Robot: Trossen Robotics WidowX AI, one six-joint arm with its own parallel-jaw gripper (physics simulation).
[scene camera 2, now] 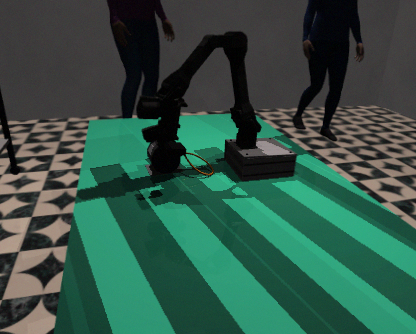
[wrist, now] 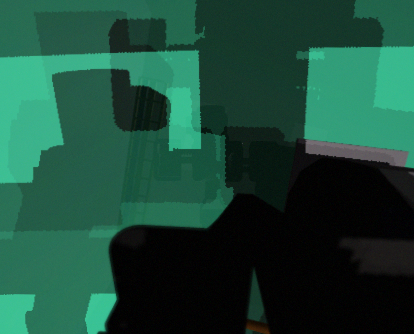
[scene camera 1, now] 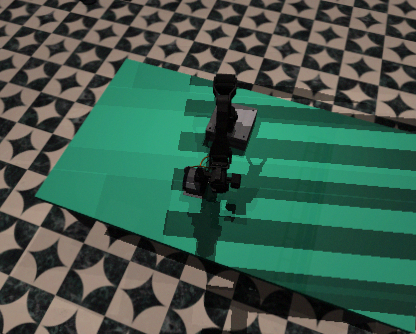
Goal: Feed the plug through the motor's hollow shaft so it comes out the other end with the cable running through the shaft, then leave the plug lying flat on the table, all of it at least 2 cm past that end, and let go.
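Places are measured from the arm's base along level axes (x down, y left, z ahead), in centimetres.
Pixels of known places: gripper, fingertip midpoint: point(scene camera 2: 163, 164) point(wrist: 243, 201); arm's base at its link origin: point(scene camera 2: 246, 145) point(scene camera 1: 227, 126).
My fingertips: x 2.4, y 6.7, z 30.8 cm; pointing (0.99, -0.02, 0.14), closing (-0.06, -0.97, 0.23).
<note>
Ahead of a thing's pixels: the offset from my fingertips to its top centre. "spot": to the spot under its first point. Level surfaces: height alone.
The motor {dx -4.0, dy -9.9, dz -1.2 cm} point(scene camera 1: 193, 181) point(scene camera 2: 165, 157) point(wrist: 331, 238) is a dark cylinder lying on its side on a small grey plate on the green table {dx +6.1 cm} point(scene camera 1: 124, 132) point(scene camera 2: 207, 265). An orange cable {spot: dx +1.1, dy -10.9, dz -10.7 cm} point(scene camera 1: 204, 161) point(scene camera 2: 201, 164) loops out from its far end and lies on the table; a short piece shows in the wrist view point(wrist: 257, 326). My gripper point(scene camera 1: 218, 185) point(scene camera 2: 168, 144) point(wrist: 243, 201) is shut and empty, low beside the motor. I cannot make out the plug. A small dark patch {spot: dx +6.2, dy +8.3, dz +3.4 cm} point(scene camera 1: 230, 207) point(scene camera 2: 155, 193) lies on the table in front of the gripper; I cannot tell whether it is the plug or a shadow.
The arm's grey base block point(scene camera 1: 244, 127) point(scene camera 2: 269, 156) stands behind the motor. Two people point(scene camera 2: 137, 50) point(scene camera 2: 329, 66) stand on the tiled floor beyond the table's far edge. Striped shadows cross the table.
</note>
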